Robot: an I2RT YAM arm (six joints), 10 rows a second.
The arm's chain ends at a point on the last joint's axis. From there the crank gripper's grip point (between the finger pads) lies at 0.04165 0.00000 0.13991 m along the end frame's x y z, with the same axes.
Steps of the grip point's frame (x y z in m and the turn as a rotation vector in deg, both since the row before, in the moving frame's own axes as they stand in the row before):
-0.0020 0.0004 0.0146 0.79 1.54 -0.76
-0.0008 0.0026 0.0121 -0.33 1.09 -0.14
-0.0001 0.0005 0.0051 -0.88 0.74 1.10
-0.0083 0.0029 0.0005 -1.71 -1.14 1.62
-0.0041 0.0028 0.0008 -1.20 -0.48 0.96
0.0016 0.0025 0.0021 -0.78 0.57 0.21
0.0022 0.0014 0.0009 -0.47 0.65 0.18
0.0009 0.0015 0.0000 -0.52 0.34 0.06
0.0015 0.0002 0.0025 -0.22 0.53 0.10
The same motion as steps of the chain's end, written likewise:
-0.0057 0.0029 0.0158 0.79 1.54 -0.76
-0.0035 0.0019 0.0129 -0.33 1.09 -0.14
-0.0019 -0.0025 0.0057 -0.88 0.74 1.10
-0.0054 -0.0024 -0.0002 -1.71 -1.14 1.62
-0.0029 -0.0008 0.0005 -1.20 -0.48 0.96
0.0002 0.0004 0.0025 -0.78 0.57 0.21
0.0006 0.0001 0.0014 -0.47 0.65 0.18
0.0001 0.0002 0.0003 -0.52 0.34 0.06
0.0002 -0.0004 0.0029 -0.22 0.53 0.10

